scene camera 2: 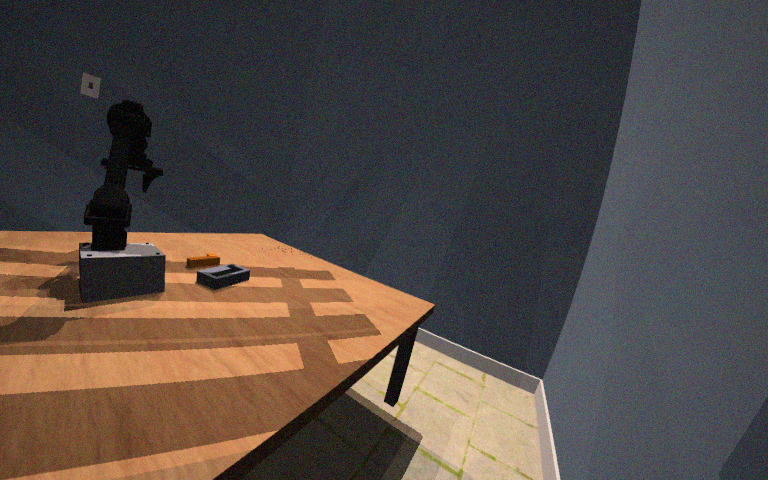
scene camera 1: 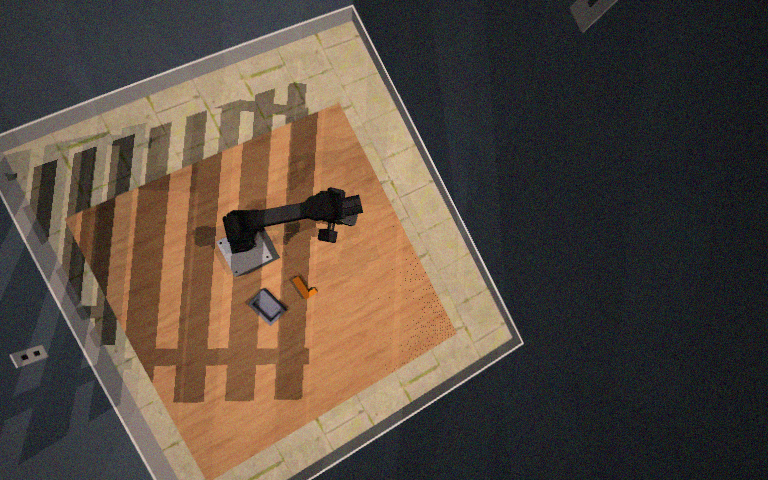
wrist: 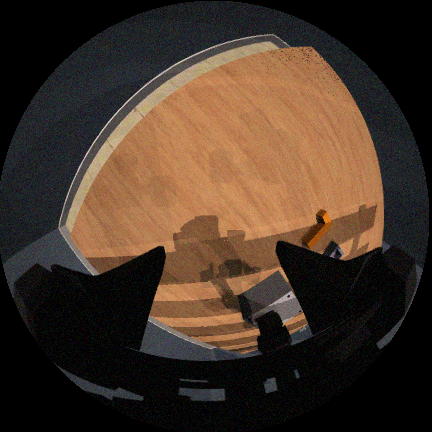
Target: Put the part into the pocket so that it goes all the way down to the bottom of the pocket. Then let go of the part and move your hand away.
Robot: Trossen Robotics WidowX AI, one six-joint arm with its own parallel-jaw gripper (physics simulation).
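Places are measured from the arm's base along level axes (x ahead, y left, z up), in metres.
Pixels of known places: gripper, between the fingertips: (scene camera 2: 131, 189) (wrist: 221, 249); arm's base, origin of its link: (scene camera 2: 107, 247) (scene camera 1: 245, 242) (wrist: 266, 317).
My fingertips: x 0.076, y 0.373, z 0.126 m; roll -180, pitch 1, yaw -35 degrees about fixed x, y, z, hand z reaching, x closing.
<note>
Ahead of a thing's pixels: the offset from my fingertips to its top centre. Level surfaces: height alone.
The orange L-shaped part {dx +0.198, dy -0.252, dz -0.201 m} (scene camera 1: 300, 287) (scene camera 2: 202, 261) (wrist: 316, 234) lies on the table, apart from the pocket block. The grey block with the pocket {dx +0.213, dy -0.438, dz -0.195 m} (scene camera 1: 267, 306) (scene camera 2: 223, 276) stands on the table beside the part; in the wrist view the block (wrist: 333, 251) is mostly hidden behind the right finger. Its pocket shows as a recess in the top with no part in it. My gripper (wrist: 221, 249) is open and empty, high above the table. In the scene camera 1 view it is up and to the right of the part, well away from it.
The arm's grey base box (scene camera 1: 247, 255) (scene camera 2: 122, 271) (wrist: 272, 300) stands on the wooden table {dz -0.231 m} (scene camera 1: 351, 316) (scene camera 2: 169, 367) (wrist: 225, 125), close to the part and the block. Striped shadows cross the table. Dark specks show near one table corner.
</note>
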